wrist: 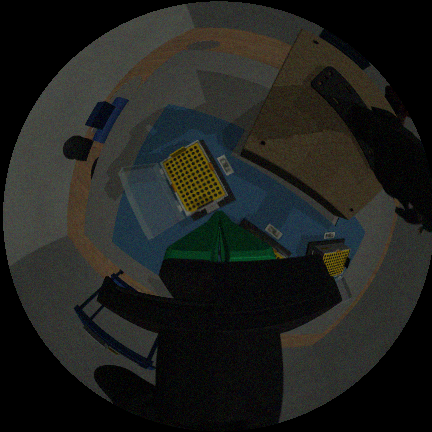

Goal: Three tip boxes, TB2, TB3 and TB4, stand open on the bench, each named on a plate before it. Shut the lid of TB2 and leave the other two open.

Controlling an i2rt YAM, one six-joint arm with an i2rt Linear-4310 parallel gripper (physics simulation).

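Seen in the pictures: gripper, fingertip midpoint: (218,216); arm's base, origin of the base link: (359,120).
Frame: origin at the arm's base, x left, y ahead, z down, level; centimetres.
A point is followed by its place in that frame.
Observation:
My gripper (218,216) {x -7.3, y 26.8, z 0.2 cm} is shut and empty, its two green fingers meeting over the blue mat between the left and middle boxes. The left tip box (195,177) {x -14.2, y 26.4, z 13.6 cm} stands open with its yellow rack showing; its clear lid (152,200) {x -17.0, y 33.7, z 9.4 cm} lies back to the left. The middle tip box (264,237) {x 5.2, y 27.2, z 18.5 cm} is mostly hidden behind the gripper; a dark edge and a bit of yellow show, but its lid does not. The right tip box (335,261) {x 25.6, y 18.5, z 13.6 cm} is open, its clear lid (344,288) {x 34.5, y 21.3, z 9.1 cm} partly hidden by the gripper. Name plates (225,165) {x -12.0, y 20.7, z 19.1 cm} (273,231) {x 6.2, y 24.8, z 19.1 cm} (329,235) {x 21.7, y 14.2, z 19.1 cm} are too blurred to read.
The boxes stand on a blue mat (247,197) {x -3.8, y 23.0, z 19.3 cm}. A brown board (300,130) {x -5.8, y 9.1, z 7.0 cm} lies at the upper right, with a black arm part (345,95) {x -4.8, y 0.9, z -1.7 cm} over it. A wooden border (77,200) rings the bench. Blue items (111,117) are at the left edge, and a blue frame (117,350) is at the lower left.

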